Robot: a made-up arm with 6 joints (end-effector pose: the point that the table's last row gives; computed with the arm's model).
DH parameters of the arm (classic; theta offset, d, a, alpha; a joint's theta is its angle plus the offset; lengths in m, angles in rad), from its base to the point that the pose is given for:
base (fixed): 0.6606 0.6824 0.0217 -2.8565
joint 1: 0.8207 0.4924 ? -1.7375
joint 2: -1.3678 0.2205 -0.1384 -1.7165
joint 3: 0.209 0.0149 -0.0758 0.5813
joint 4: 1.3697 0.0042 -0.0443 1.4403
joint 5: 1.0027 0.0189 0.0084 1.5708
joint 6: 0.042 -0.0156 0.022 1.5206
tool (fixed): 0.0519 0.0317 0 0
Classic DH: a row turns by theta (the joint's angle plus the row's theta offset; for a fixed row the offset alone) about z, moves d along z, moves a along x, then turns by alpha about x.
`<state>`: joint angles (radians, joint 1 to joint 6).
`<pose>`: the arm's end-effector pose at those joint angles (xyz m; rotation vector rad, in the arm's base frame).
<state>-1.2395 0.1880 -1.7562 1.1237 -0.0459 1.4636</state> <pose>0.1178 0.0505 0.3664 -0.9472 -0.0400 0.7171</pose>
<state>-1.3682 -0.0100 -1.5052 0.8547 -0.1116 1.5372</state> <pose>0.1406 0.0888 0.3834 -1.1328 0.1776 0.7854</pose>
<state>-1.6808 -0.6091 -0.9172 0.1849 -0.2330 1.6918</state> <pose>0.1733 0.2350 0.4026 -1.9504 0.6593 0.7322</pose>
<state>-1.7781 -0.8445 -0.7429 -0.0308 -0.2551 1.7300</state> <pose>0.1696 0.2945 0.3937 -2.3023 0.7558 0.5885</pose>
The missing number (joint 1, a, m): 0.0541
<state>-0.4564 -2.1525 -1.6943 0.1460 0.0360 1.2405</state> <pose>0.1850 0.0399 0.0659 2.2162 -1.8279 -1.1715</pose>
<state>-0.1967 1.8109 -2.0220 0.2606 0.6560 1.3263</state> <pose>-0.2076 -0.0364 0.1493 0.3176 -1.0651 -1.6867</pose>
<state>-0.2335 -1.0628 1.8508 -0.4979 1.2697 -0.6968</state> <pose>0.0627 -0.1890 0.1992 0.1764 1.3889 -1.0391</pose>
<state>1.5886 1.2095 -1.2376 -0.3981 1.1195 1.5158</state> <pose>-0.1930 0.3336 0.3511 0.6257 0.9141 2.9189</pose>
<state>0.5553 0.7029 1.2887 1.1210 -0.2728 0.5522</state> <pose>-0.2071 -0.1025 0.3422 1.3761 -1.1163 0.4769</pose>
